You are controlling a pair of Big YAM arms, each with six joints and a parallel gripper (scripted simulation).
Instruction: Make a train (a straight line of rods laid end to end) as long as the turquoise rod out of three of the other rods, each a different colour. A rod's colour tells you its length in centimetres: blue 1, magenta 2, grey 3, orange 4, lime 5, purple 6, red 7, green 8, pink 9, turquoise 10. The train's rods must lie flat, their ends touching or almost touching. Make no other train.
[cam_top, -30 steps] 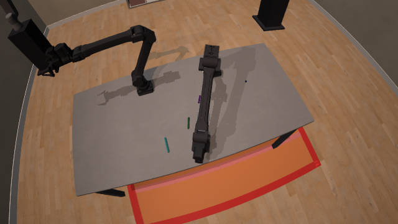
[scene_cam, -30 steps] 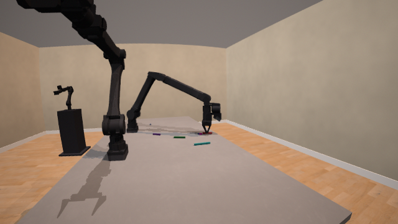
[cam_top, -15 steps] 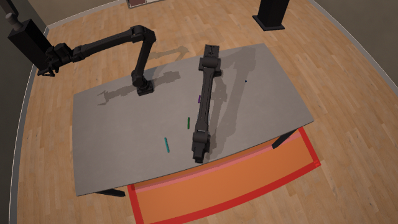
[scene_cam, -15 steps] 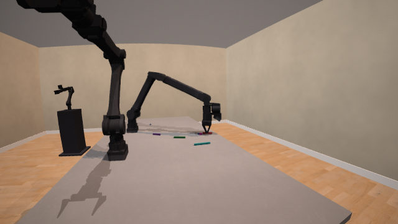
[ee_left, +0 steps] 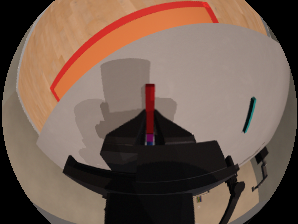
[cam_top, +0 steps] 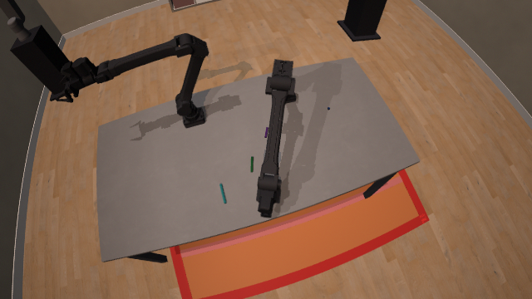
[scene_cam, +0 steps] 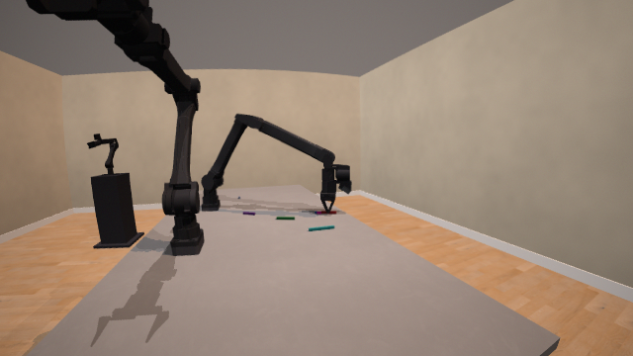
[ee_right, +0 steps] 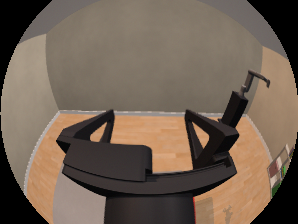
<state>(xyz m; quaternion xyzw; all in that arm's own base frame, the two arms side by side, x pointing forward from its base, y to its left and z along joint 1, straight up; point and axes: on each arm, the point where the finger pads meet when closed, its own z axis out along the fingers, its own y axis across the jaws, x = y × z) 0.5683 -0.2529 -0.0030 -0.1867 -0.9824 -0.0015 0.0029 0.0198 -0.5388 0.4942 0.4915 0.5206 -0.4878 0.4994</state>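
The red rod lies 10 mm below my left hand. Also, from my left hand: turquoise rod 200 mm to the right, 90 mm behind, 10 mm below; then magenta rod 40 mm behind, 20 mm to the left, 10 mm below; then green rod 200 mm behind, 30 mm to the right, 10 mm below.
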